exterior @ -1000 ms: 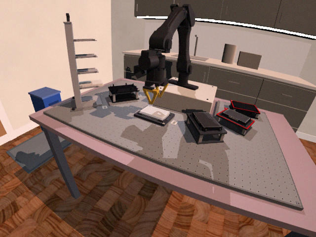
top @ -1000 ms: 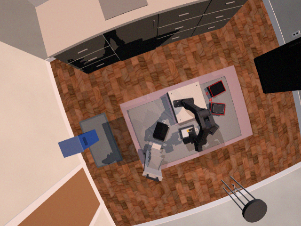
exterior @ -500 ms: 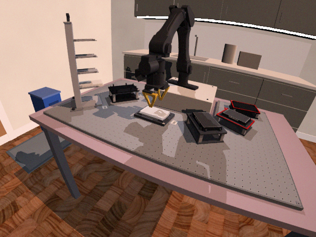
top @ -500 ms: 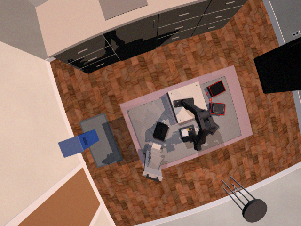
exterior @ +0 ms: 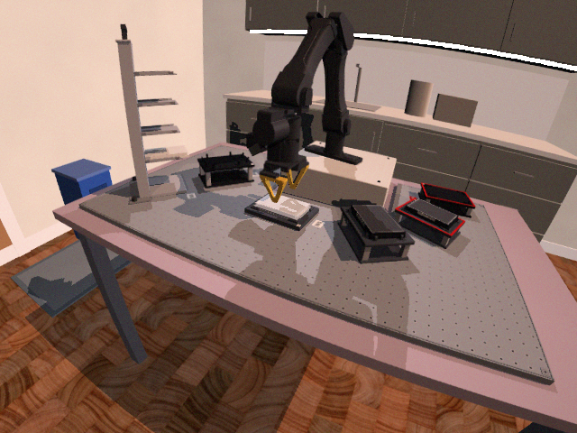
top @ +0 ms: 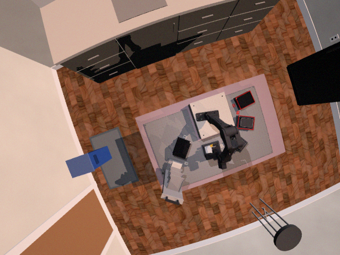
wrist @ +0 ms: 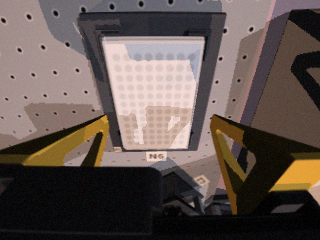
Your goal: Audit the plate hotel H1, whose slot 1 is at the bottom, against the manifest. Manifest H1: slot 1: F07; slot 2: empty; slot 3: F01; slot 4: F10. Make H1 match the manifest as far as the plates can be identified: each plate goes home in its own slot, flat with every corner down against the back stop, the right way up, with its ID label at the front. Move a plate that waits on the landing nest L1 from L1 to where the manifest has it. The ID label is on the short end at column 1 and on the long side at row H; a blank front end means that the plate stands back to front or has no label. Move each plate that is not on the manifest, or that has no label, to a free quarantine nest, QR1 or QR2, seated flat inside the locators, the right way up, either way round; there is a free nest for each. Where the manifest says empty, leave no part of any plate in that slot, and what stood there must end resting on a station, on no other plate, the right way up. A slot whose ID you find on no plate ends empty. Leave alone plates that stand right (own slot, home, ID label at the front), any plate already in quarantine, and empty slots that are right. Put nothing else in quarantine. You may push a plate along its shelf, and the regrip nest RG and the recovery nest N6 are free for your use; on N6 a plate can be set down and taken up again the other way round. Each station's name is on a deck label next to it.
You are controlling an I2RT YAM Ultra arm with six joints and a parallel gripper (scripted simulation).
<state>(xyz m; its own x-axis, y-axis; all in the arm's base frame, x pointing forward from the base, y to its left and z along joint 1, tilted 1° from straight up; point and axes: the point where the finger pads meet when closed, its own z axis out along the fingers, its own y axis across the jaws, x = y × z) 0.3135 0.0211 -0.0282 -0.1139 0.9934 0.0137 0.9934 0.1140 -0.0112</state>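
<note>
The N6 label lies 1 cm behind my hand, 11 cm to the left of it and 6 cm below it. Round my hand: L1 deck label: 10 cm behind, 17 cm to the left, 6 cm below; H1 deck label: 11 cm ahead, 26 cm to the right, 6 cm below; dark plate: 19 cm behind, 35 cm to the left, 1 cm below.
</note>
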